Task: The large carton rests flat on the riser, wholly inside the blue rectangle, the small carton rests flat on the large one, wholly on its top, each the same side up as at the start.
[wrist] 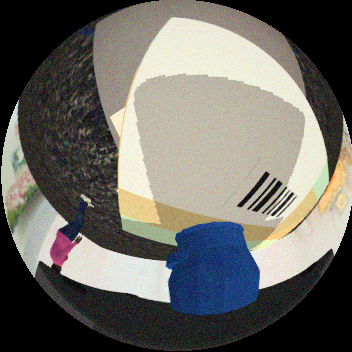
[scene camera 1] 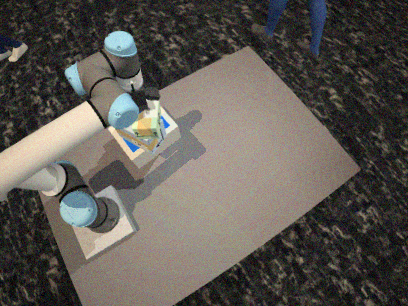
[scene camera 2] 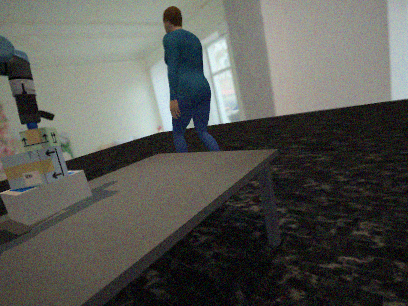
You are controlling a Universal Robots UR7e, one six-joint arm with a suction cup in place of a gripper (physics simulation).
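The small pale-green carton (scene camera 1: 146, 126) (scene camera 2: 37, 138) (wrist: 213, 147) with a tan tape band sits on top of the large grey-blue carton (scene camera 1: 150, 144) (scene camera 2: 33, 167); I see no gap between them. The large carton lies flat on the white riser (scene camera 1: 149, 158) (scene camera 2: 49, 197), over the blue rectangle (scene camera 1: 132, 144) (scene camera 2: 19, 189), whose corners show around it. My blue suction cup (scene camera 2: 31, 125) (wrist: 213, 266) presses straight down on the small carton's top and grips it. In scene camera 1 the wrist hides the cup.
The riser stands at the back left of the grey table (scene camera 1: 247, 148) (scene camera 2: 132, 214). The arm's base (scene camera 1: 88, 214) is mounted at the table's near left corner. A person in blue (scene camera 2: 186, 82) (scene camera 1: 293, 16) walks on the floor beyond the far edge.
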